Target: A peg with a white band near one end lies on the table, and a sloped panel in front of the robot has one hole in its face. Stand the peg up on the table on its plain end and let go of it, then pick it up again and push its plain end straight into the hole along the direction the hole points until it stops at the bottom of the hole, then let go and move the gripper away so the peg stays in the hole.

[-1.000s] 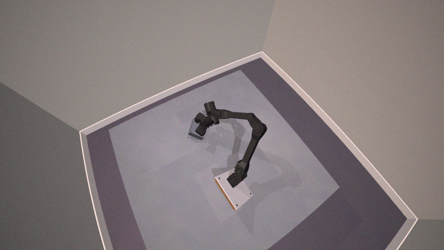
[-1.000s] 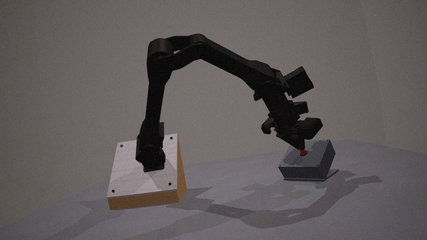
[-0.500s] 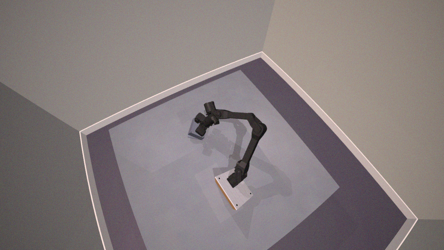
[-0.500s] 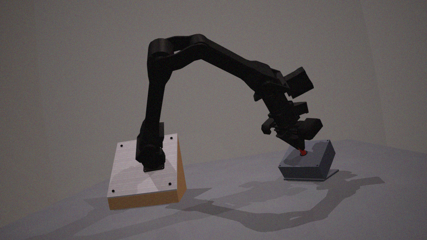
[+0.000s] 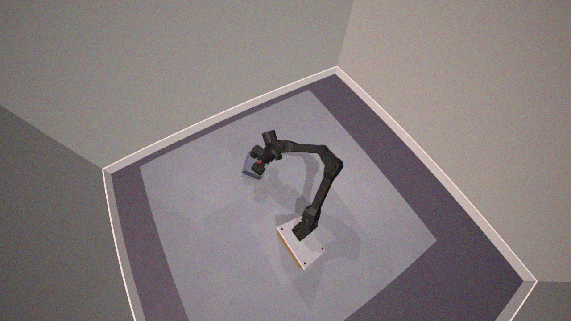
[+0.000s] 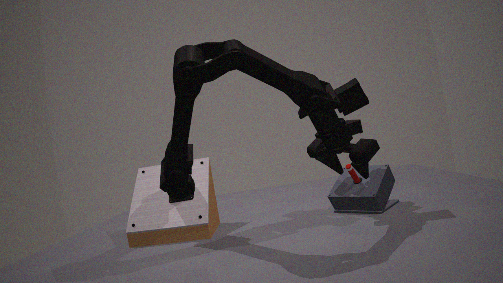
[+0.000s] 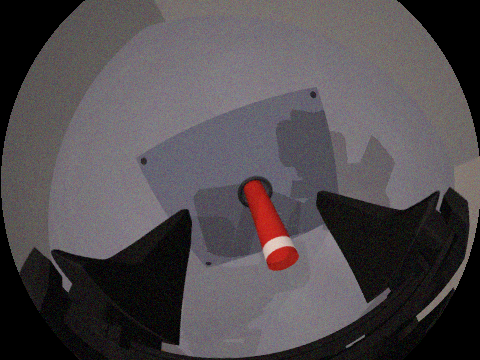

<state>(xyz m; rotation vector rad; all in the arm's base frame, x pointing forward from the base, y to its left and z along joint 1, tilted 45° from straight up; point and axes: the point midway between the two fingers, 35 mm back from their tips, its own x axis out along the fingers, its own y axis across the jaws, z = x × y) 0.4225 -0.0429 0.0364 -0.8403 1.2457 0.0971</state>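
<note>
The red peg lies 1 cm to the right of my gripper tip, 1 cm behind it and 1 cm above it. The rest, counted from my gripper tip: grey sloped panel: 4 cm below, 2 cm ahead, 1 cm to the left.
</note>
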